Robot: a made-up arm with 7 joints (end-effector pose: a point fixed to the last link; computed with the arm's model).
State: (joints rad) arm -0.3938 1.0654 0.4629 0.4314 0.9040 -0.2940 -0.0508
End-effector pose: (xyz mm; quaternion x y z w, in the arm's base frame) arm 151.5 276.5 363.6 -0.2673 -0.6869 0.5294 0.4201
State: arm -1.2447 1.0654 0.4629 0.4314 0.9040 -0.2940 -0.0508
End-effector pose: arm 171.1 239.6 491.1 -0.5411 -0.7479 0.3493 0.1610
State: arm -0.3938 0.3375 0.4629 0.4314 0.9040 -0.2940 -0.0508
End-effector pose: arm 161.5 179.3 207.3 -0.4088 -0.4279 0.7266 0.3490
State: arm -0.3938 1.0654 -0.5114 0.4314 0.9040 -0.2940 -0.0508
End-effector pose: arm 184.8 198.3 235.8 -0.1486 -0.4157 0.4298 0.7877
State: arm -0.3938 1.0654 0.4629 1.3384 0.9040 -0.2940 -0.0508
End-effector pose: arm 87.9 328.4 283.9 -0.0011 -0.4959 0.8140 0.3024
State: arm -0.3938 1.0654 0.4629 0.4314 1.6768 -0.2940 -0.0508
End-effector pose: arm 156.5 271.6 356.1 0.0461 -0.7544 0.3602 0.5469
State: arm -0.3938 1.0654 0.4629 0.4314 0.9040 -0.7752 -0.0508
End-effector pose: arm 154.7 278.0 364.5 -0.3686 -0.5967 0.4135 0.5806
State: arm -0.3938 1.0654 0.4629 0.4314 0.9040 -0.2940 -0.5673
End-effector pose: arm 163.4 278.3 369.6 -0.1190 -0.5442 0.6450 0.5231
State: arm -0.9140 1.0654 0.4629 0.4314 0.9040 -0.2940 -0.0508
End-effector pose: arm 177.1 253.5 439.8 -0.4437 -0.7399 0.4288 0.2679
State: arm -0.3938 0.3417 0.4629 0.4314 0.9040 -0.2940 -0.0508
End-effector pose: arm 161.5 180.2 207.9 -0.4081 -0.4296 0.7257 0.3495
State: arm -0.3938 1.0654 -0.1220 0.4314 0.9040 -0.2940 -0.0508
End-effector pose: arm 189.3 228.8 291.2 -0.2020 -0.5399 0.4835 0.6588
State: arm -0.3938 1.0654 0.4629 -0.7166 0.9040 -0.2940 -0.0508
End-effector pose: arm 111.0 153.2 420.8 -0.5209 -0.7274 0.0255 0.4460
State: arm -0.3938 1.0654 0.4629 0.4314 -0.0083 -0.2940 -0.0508
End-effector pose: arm 145.6 286.9 363.7 -0.5832 -0.4785 0.6275 0.1928
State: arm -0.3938 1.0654 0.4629 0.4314 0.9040 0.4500 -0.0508
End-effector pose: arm 148.9 271.8 361.9 -0.0826 -0.7472 0.6468 0.1281
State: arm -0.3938 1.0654 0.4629 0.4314 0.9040 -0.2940 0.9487
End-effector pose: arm 142.1 279.5 340.3 -0.4963 -0.8278 0.2148 0.1494
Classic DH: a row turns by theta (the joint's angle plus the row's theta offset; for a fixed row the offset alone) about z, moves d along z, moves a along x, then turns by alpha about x. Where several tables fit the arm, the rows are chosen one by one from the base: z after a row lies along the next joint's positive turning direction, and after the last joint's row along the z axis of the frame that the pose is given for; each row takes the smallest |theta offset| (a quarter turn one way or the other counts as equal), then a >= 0, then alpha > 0; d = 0 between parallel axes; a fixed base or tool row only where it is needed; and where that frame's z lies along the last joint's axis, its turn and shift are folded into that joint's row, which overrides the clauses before.
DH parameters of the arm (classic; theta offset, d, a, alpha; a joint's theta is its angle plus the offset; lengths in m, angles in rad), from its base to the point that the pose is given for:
base (fixed): -0.071 0.3782 -0.0035 -1.3004
joint 1: -1.3111 0.0395 0.0056 -1.5708
joint 2: 1.2915 -0.009 0.0149 1.5708
joint 3: 1.5708 -0.1916 0.0419 -1.5708
joint 4: 1.5708 0.0254 0.0112 1.5708
joint 5: 0 0.1318 -0.0116 -1.5708
joint 6: -1.5708 -0.0097 0.0101 1.5708
joint 7: 1.4463 -0.0118 0.02 -1.2944
tool (fixed): 1.4842 0.0179 0 0

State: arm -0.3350 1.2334 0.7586 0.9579 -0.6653 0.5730 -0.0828
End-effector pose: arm 66.5 345.3 374.7 0.3799 0.1634 -0.8362 0.3601
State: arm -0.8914 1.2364 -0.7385 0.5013 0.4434 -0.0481 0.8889
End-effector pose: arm 226.2 202.8 318.6 -0.5117 -0.7145 0.3113 0.3617
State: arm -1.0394 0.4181 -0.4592 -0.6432 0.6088 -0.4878 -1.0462
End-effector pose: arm 164.5 -29.2 411.4 -0.5291 -0.3279 -0.1207 0.7733
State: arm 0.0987 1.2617 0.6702 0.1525 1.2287 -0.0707 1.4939
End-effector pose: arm 97.1 296.8 375.0 -0.4479 -0.8425 -0.1917 0.2300
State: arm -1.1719 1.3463 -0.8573 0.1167 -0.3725 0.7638 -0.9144
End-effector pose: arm 262.6 162.3 403.1 -0.0668 -0.0900 0.8400 0.5310
